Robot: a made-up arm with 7 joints. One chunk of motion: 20 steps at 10 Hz.
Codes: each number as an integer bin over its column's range. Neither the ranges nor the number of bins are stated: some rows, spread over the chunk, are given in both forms.
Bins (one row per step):
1: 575 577 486 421 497 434 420
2: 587 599 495 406 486 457 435
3: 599 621 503 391 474 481 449
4: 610 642 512 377 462 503 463
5: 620 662 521 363 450 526 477
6: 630 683 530 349 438 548 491
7: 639 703 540 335 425 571 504
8: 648 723 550 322 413 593 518
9: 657 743 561 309 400 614 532
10: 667 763 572 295 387 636 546
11: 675 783 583 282 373 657 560
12: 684 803 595 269 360 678 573
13: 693 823 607 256 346 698 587
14: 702 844 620 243 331 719 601
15: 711 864 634 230 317 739 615
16: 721 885 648 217 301 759 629
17: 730 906 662 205 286 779 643
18: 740 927 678 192 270 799 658
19: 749 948 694 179 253 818 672
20: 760 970 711 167 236 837 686
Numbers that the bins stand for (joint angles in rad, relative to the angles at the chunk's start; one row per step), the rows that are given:
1: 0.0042 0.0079 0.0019 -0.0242 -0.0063 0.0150 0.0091
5: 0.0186 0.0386 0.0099 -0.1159 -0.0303 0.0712 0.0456
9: 0.0305 0.0677 0.0192 -0.2013 -0.0558 0.1249 0.0808
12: 0.0391 0.0894 0.0270 -0.2646 -0.0762 0.1640 0.1071
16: 0.0510 0.1189 0.0392 -0.3468 -0.1063 0.2135 0.1430
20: 0.0634 0.1495 0.0537 -0.4259 -0.1395 0.2611 0.1795
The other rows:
2: 0.0080 0.0159 0.0040 -0.0479 -0.0119 0.0290 0.0187
3: 0.0119 0.0238 0.0058 -0.0716 -0.0180 0.0437 0.0276
4: 0.0154 0.0314 0.0079 -0.0937 -0.0241 0.0571 0.0366
6: 0.0218 0.0461 0.0120 -0.1380 -0.0364 0.0846 0.0546
7: 0.0247 0.0533 0.0143 -0.1602 -0.0430 0.0987 0.0629
8: 0.0276 0.0605 0.0166 -0.1807 -0.0492 0.1121 0.0719
10: 0.0337 0.0750 0.0217 -0.2234 -0.0624 0.1383 0.0898
11: 0.0362 0.0822 0.0242 -0.2440 -0.0696 0.1512 0.0988
13: 0.0420 0.0966 0.0297 -0.2851 -0.0834 0.1762 0.1161
14: 0.0449 0.1041 0.0327 -0.3057 -0.0910 0.1890 0.1250
15: 0.0477 0.1114 0.0360 -0.3262 -0.0982 0.2012 0.1340
17: 0.0538 0.1265 0.0424 -0.3658 -0.1140 0.2257 0.1519
18: 0.0570 0.1341 0.0461 -0.3863 -0.1222 0.2379 0.1615
19: 0.0599 0.1416 0.0498 -0.4069 -0.1308 0.2495 0.1705

